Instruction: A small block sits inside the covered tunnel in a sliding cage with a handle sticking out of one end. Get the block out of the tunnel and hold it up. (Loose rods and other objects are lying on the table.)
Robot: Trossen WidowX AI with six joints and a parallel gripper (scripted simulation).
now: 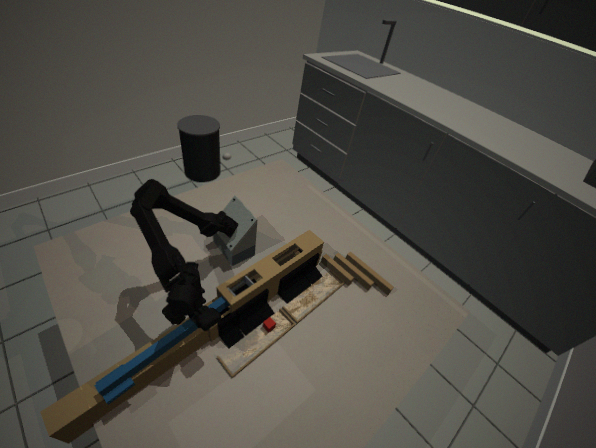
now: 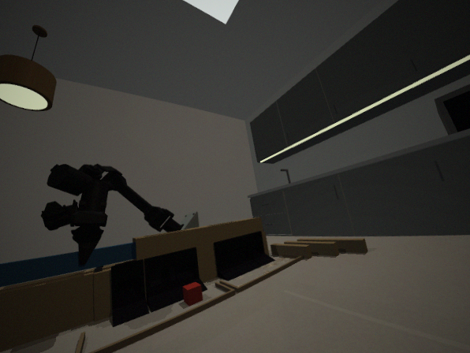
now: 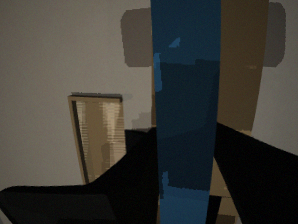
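Now: the red block 21 cm to the left of my gripper tip, 12 cm ahead of it and 10 cm below it. Round my gripper tip: tan tunnel 9 cm to the left, 5 cm below, 2 cm ahead.
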